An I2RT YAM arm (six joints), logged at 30 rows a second.
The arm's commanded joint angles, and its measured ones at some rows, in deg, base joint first. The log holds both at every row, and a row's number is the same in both.
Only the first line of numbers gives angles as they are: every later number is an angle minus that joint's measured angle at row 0.
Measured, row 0: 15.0 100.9 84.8 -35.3 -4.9 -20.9
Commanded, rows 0 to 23: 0.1 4.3 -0.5 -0.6 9.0 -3.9; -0.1 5.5 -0.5 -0.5 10.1 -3.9; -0.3 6.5 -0.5 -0.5 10.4 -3.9; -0.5 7.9 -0.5 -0.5 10.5 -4.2; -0.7 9.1 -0.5 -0.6 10.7 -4.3; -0.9 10.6 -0.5 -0.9 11.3 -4.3; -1.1 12.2 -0.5 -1.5 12.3 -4.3; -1.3 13.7 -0.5 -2.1 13.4 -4.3; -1.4 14.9 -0.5 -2.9 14.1 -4.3; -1.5 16.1 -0.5 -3.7 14.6 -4.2; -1.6 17.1 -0.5 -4.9 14.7 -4.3; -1.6 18.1 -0.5 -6.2 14.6 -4.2; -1.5 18.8 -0.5 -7.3 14.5 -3.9; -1.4 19.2 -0.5 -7.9 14.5 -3.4; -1.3 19.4 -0.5 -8.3 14.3 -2.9; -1.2 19.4 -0.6 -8.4 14.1 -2.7; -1.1 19.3 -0.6 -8.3 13.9 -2.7; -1.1 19.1 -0.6 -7.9 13.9 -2.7; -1.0 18.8 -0.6 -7.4 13.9 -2.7; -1.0 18.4 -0.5 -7.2 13.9 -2.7; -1.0 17.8 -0.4 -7.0 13.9 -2.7; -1.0 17.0 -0.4 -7.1 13.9 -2.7; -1.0 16.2 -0.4 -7.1 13.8 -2.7; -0.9 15.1 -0.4 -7.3 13.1 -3.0
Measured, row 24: -1.3 18.7 -0.4 -7.3 13.7 -3.1
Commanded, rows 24 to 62: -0.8 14.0 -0.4 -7.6 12.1 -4.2; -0.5 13.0 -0.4 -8.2 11.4 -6.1; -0.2 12.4 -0.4 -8.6 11.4 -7.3; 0.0 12.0 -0.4 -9.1 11.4 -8.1; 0.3 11.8 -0.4 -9.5 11.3 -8.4; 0.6 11.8 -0.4 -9.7 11.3 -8.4; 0.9 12.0 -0.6 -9.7 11.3 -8.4; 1.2 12.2 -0.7 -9.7 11.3 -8.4; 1.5 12.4 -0.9 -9.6 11.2 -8.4; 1.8 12.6 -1.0 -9.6 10.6 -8.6; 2.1 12.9 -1.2 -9.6 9.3 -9.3; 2.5 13.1 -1.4 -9.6 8.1 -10.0; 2.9 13.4 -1.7 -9.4 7.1 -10.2; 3.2 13.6 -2.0 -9.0 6.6 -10.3; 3.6 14.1 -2.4 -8.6 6.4 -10.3; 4.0 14.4 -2.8 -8.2 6.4 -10.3; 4.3 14.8 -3.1 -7.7 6.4 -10.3; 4.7 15.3 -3.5 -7.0 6.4 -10.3; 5.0 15.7 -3.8 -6.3 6.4 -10.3; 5.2 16.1 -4.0 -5.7 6.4 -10.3; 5.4 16.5 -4.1 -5.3 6.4 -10.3; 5.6 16.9 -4.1 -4.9 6.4 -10.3; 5.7 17.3 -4.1 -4.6 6.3 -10.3; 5.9 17.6 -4.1 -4.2 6.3 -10.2; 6.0 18.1 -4.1 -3.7 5.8 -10.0; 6.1 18.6 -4.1 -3.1 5.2 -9.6; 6.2 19.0 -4.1 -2.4 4.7 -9.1; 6.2 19.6 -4.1 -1.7 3.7 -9.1; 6.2 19.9 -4.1 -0.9 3.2 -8.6; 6.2 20.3 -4.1 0.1 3.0 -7.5; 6.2 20.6 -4.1 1.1 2.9 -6.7; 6.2 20.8 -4.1 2.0 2.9 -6.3; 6.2 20.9 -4.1 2.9 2.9 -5.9; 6.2 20.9 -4.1 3.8 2.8 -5.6; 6.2 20.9 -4.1 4.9 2.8 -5.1; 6.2 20.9 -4.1 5.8 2.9 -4.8; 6.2 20.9 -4.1 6.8 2.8 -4.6; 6.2 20.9 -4.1 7.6 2.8 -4.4; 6.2 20.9 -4.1 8.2 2.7 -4.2
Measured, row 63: 5.9 19.2 -3.8 7.2 3.8 -6.1
